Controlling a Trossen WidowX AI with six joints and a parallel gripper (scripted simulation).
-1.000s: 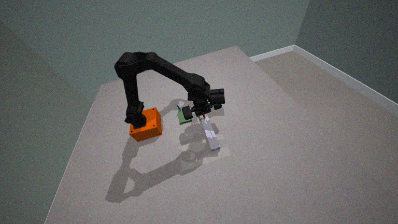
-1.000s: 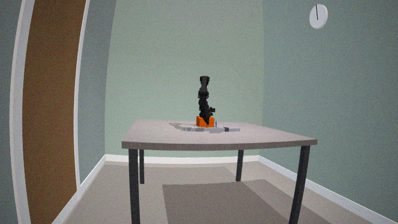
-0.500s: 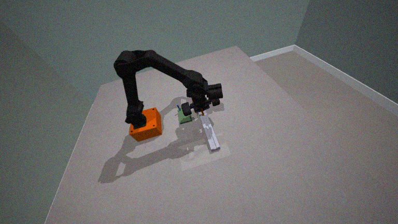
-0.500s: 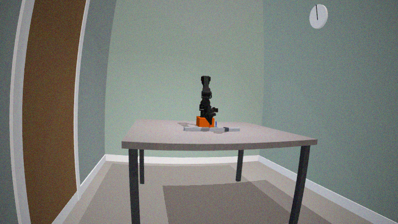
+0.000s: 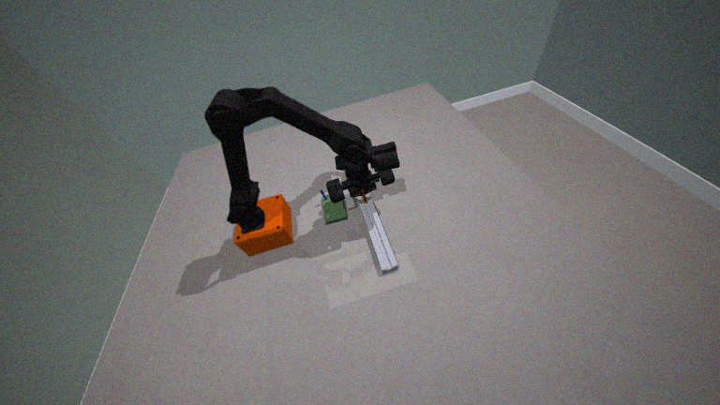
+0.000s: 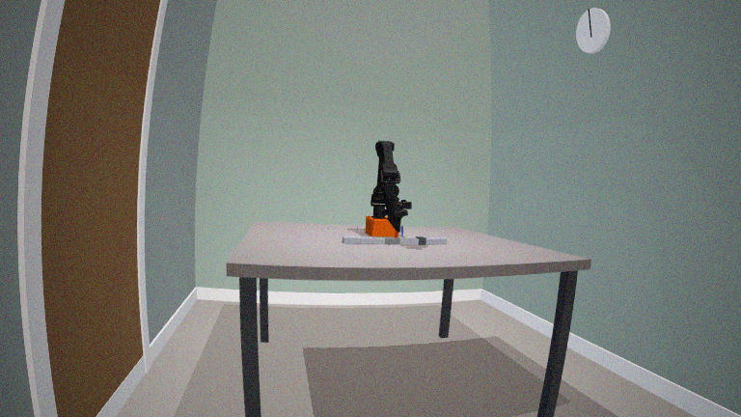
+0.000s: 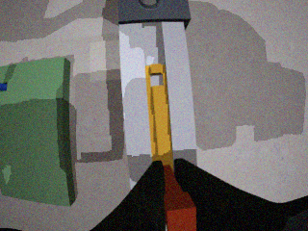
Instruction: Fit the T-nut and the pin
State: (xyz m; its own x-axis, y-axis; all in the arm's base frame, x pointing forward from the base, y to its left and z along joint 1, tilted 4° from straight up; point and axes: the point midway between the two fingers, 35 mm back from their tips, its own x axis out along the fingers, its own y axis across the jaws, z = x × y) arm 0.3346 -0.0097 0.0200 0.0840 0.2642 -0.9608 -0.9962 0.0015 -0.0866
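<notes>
My gripper tip is now 120 mm past the blue pin, 60 mm to the right of it and 20 mm above it. From my gripper tip the other things lie so: green tray: 110 mm behind, 40 mm to the left, 40 mm below.
</notes>
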